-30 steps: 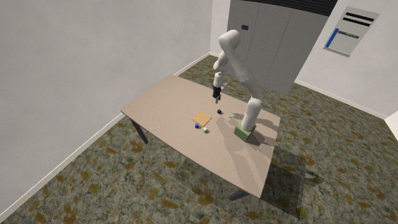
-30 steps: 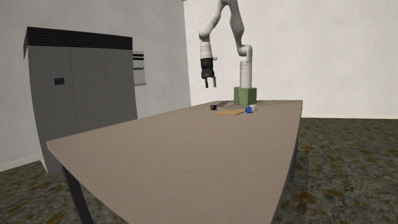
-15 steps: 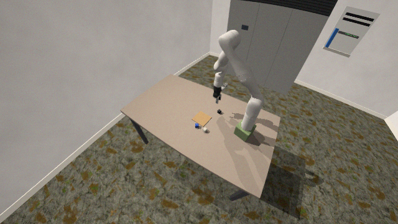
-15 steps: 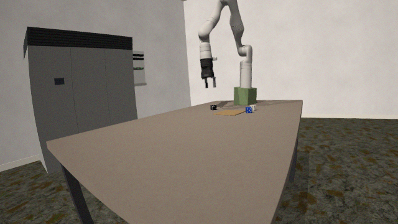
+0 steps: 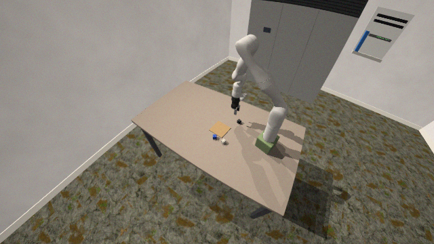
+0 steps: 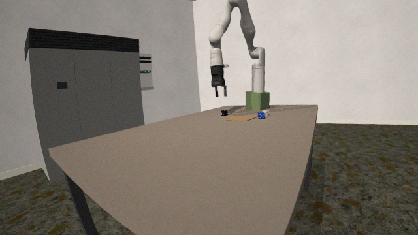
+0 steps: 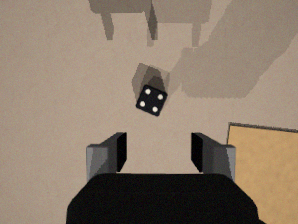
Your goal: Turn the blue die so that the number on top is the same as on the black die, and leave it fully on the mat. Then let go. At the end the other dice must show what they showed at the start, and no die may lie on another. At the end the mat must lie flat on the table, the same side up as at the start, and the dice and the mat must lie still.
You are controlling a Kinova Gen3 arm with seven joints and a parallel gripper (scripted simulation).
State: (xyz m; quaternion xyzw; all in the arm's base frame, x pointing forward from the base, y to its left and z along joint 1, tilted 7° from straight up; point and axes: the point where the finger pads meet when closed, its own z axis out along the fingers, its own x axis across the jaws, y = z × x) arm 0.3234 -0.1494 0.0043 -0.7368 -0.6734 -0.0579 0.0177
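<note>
My gripper is now 40 mm past the black die and 120 mm above it. From my hand the other things lie so: white die: 260 mm to the left, 120 mm below; tan mat: 90 mm ahead, 150 mm to the left, 130 mm below; blue die: 80 mm ahead, 260 mm to the left, 120 mm below.
</note>
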